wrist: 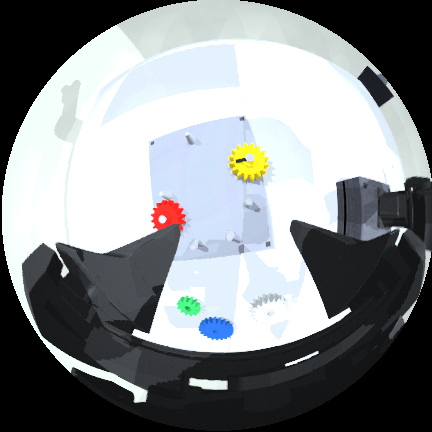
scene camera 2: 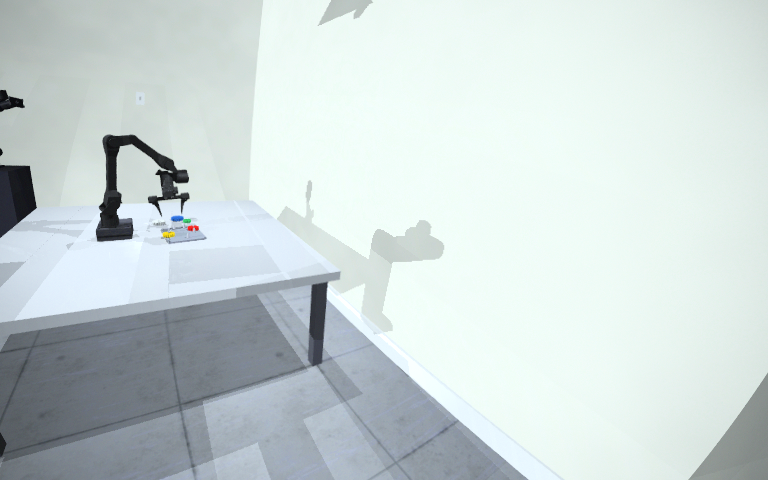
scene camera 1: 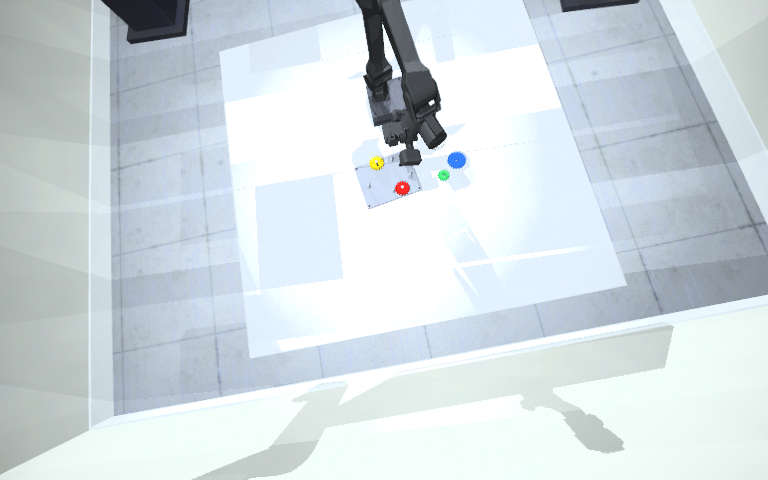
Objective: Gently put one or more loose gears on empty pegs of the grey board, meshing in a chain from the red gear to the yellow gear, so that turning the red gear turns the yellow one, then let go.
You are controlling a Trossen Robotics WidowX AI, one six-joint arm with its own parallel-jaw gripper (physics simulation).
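Frame: origin at the arm's base, x ahead, y left, z up, level; centimetres.
Seen in the pictures: gripper, fingertip midpoint: [wrist: 236,227] [scene camera 2: 171,215] [scene camera 1: 397,154]; arm's base at its link origin: [wrist: 383,209] [scene camera 2: 110,225] [scene camera 1: 380,93].
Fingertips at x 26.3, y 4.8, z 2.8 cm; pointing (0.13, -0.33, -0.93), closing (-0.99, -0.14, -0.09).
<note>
Pixels of each thing's top centre, then the offset from my fingertips to it. "*": a spot on its surface instead. Level surfaces: height alone.
- grey board at its top centre: [wrist: 201,180] [scene camera 1: 386,174] [scene camera 2: 181,228] dx +4.6, dy -4.5, dz -5.4 cm
- red gear at a spot on its surface: [wrist: 170,214] [scene camera 1: 400,185] * dx +8.7, dy +0.3, dz -6.1 cm
- yellow gear at its top centre: [wrist: 249,158] [scene camera 1: 376,161] [scene camera 2: 168,232] dx -1.0, dy -8.0, dz -5.9 cm
- green gear at its top centre: [wrist: 187,308] [scene camera 1: 443,174] [scene camera 2: 187,219] dx +5.8, dy +16.3, dz -6.7 cm
- blue gear at its top centre: [wrist: 215,331] [scene camera 1: 457,159] [scene camera 2: 177,217] dx +0.4, dy +21.5, dz -6.7 cm
- white gear at its top centre: [wrist: 270,313] [scene camera 2: 158,220] dx -8.2, dy +15.0, dz -6.7 cm
- white table at its surface level: dz -8.5 cm
The grey board [scene camera 1: 385,180] [scene camera 2: 184,239] [wrist: 200,180] carries the red gear [scene camera 1: 402,187] [scene camera 2: 193,228] [wrist: 170,214] and the yellow gear [scene camera 1: 376,163] [scene camera 2: 168,234] [wrist: 250,171], apart from each other, and several bare pegs. The green gear [scene camera 1: 444,175] [scene camera 2: 186,221] [wrist: 189,305], blue gear [scene camera 1: 456,160] [scene camera 2: 177,218] [wrist: 216,327] and white gear [scene camera 2: 159,223] [wrist: 261,307] lie loose beside the board. My gripper [scene camera 1: 402,147] [scene camera 2: 171,214] [wrist: 236,227] is open and empty above the board's peg side. In the wrist view one fingertip covers the red gear's lower edge.
The arm's base [scene camera 1: 384,110] [scene camera 2: 114,229] [wrist: 361,207] stands on the white table [scene camera 1: 396,254] [scene camera 2: 90,283] on the yellow gear's side of the board. The arm hides part of the table in scene camera 1. Dark stands [scene camera 1: 158,19] [scene camera 2: 14,195] are beyond the table.
</note>
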